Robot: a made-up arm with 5 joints.
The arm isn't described. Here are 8 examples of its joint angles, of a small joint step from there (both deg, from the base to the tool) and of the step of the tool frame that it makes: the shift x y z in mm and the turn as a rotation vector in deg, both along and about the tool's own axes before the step.
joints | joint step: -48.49 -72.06 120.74 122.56 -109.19 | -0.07 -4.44 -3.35 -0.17 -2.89
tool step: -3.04 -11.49 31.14 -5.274 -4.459 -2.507
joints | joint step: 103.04 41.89 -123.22 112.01 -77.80 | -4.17 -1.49 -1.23 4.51 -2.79
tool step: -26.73 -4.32 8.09 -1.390 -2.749 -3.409
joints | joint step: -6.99 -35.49 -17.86 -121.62 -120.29 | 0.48 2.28 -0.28 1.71 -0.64
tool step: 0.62 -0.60 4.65 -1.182 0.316 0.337
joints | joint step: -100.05 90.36 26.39 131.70 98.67 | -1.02 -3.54 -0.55 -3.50 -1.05
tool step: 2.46 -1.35 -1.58 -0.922 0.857 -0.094
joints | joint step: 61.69 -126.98 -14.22 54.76 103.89 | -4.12 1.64 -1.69 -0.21 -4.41
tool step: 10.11 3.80 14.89 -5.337 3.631 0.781
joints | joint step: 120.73 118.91 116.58 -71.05 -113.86 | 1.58 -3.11 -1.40 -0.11 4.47
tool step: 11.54 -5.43 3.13 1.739 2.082 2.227
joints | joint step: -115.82 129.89 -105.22 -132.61 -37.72 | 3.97 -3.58 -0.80 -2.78 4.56
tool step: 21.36 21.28 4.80 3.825 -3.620 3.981
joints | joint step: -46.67 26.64 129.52 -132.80 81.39 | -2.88 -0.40 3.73 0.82 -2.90
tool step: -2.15 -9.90 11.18 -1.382 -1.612 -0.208
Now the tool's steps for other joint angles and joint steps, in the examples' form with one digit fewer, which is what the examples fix.
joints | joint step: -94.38 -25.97 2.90 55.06 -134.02 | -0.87 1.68 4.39 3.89 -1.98
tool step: 13.1 11.0 7.5 0.20 -3.57 0.53
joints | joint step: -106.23 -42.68 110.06 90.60 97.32 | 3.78 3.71 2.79 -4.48 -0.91
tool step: -13.6 -15.5 -0.8 -1.73 -3.05 -5.39
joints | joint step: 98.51 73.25 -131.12 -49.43 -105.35 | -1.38 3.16 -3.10 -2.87 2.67
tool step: 0.0 -2.8 -14.4 0.96 4.39 1.76
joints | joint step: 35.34 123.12 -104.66 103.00 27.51 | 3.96 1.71 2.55 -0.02 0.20
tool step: 0.8 -9.4 -6.8 3.77 0.84 0.47
